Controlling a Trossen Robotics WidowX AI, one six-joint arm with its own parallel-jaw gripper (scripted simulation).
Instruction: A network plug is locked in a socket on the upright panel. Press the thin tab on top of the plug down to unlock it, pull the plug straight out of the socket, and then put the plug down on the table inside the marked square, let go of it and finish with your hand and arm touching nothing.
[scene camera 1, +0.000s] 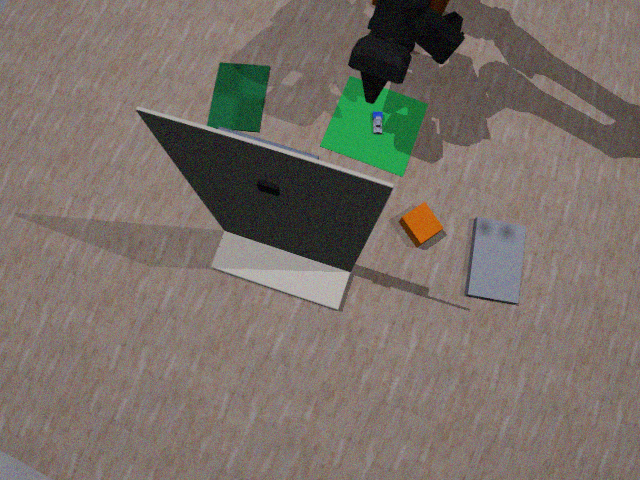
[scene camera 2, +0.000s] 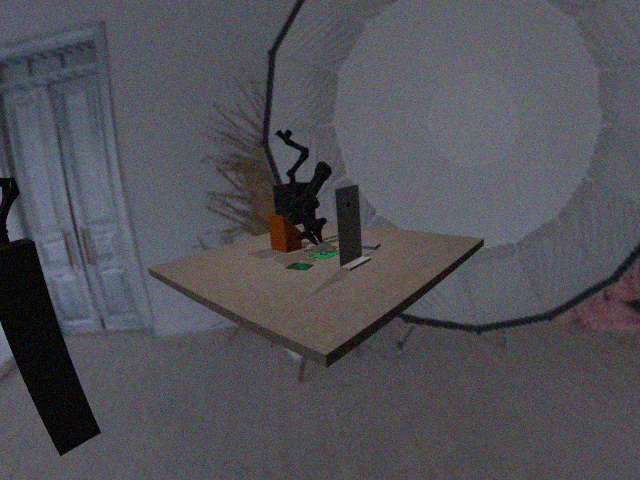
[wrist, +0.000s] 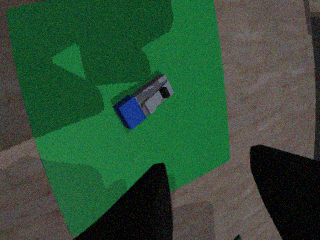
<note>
I see my gripper (scene camera 1: 372, 96), an orange block (scene camera 1: 420, 224), a dark green patch (scene camera 1: 237, 104), a grey slab (scene camera 1: 495, 266), a network plug (wrist: 133, 109), an upright dark panel (scene camera 1: 292, 223) and a bright green marked square (scene camera 1: 350, 132).
My gripper shows as well in the wrist view (wrist: 209, 166). The upright dark panel also shows in scene camera 2 (scene camera 2: 347, 198). The bright green marked square shows as well in the wrist view (wrist: 71, 68). Scene camera 2 misses the orange block, which is hidden by the upright dark panel. The wrist view misses the orange block: it is out of frame.
</note>
